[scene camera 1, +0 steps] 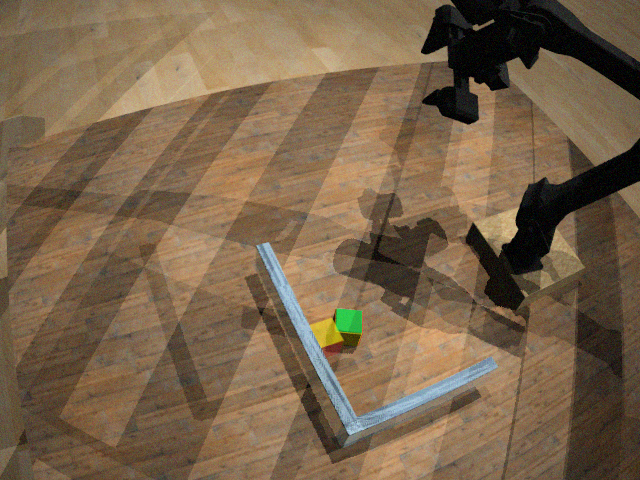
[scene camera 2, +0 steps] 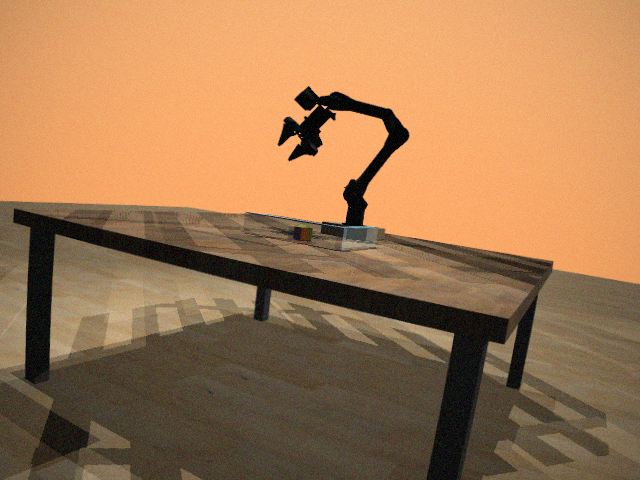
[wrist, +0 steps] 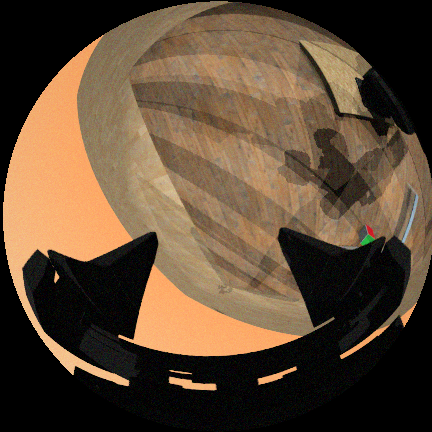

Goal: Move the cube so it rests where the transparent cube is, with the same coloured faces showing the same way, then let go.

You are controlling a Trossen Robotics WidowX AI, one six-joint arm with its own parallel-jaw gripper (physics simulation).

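Frame: origin at the arm's base, x left, y back, z up, level; centimetres.
Where they show: gripper, fingertip midpoint: (scene camera 1: pixel 423 77) (scene camera 2: pixel 283 153) (wrist: pixel 218 236); arm's base at its link origin: (scene camera 1: pixel 522 257) (scene camera 2: pixel 354 225).
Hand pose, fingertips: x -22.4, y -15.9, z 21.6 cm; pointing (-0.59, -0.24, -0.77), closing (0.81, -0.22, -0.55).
Note:
Each offset is from my fingertips to the centre of the thing.
The solid cube {dx +27.3, dy -17.6, dz -23.8 cm} (scene camera 1: pixel 348 321) (wrist: pixel 368 239) has a green top and a yellow side in scene camera 1; the wrist view shows its green, red and dark faces, partly cut off by a finger. The transparent cube {dx +28.6, dy -21.6, dz -23.8 cm} (scene camera 1: pixel 325 333), with yellow top and faded red side, stands close beside it, against the long bar's inner side; I cannot make it out in the wrist view. In scene camera 2 the cubes overlap as one small coloured block (scene camera 2: pixel 302 233). My gripper (scene camera 1: pixel 423 76) (scene camera 2: pixel 284 152) (wrist: pixel 218 236) is open and empty, high above the table and well away from both cubes.
A low L-shaped barrier (scene camera 1: pixel 305 330) (scene camera 2: pixel 359 237) (wrist: pixel 412 215) stands around two sides of the cubes, see-through in scene camera 2. The arm's base plate (scene camera 1: pixel 560 258) (wrist: pixel 330 75) is on the table (scene camera 1: pixel 180 289) (scene camera 2: pixel 268 273). Shadows of the arm fall beside the cubes.

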